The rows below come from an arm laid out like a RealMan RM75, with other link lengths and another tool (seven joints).
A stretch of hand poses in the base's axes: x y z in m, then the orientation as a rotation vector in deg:
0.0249 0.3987 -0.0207 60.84 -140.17 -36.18
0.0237 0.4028 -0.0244 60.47 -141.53 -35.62
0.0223 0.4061 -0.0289 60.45 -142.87 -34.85
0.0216 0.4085 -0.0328 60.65 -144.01 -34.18
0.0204 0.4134 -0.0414 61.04 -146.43 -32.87
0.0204 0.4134 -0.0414 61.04 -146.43 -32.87
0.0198 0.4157 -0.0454 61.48 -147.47 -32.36
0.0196 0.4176 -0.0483 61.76 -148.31 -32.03
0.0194 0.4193 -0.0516 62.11 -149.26 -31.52
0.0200 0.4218 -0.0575 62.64 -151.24 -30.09
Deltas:
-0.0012 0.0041 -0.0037 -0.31 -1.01 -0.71
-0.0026 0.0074 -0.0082 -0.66 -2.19 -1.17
-0.0033 0.0098 -0.0121 -0.90 -3.29 -1.44
-0.0045 0.0147 -0.0207 -1.32 -5.61 -2.07
-0.0045 0.0147 -0.0207 -1.32 -5.61 -2.07
-0.0051 0.0170 -0.0247 -1.38 -6.73 -2.20
-0.0053 0.0189 -0.0276 -1.40 -7.58 -2.36
-0.0055 0.0206 -0.0309 -1.49 -8.59 -2.50
-0.0049 0.0231 -0.0368 -1.96 -10.63 -2.84

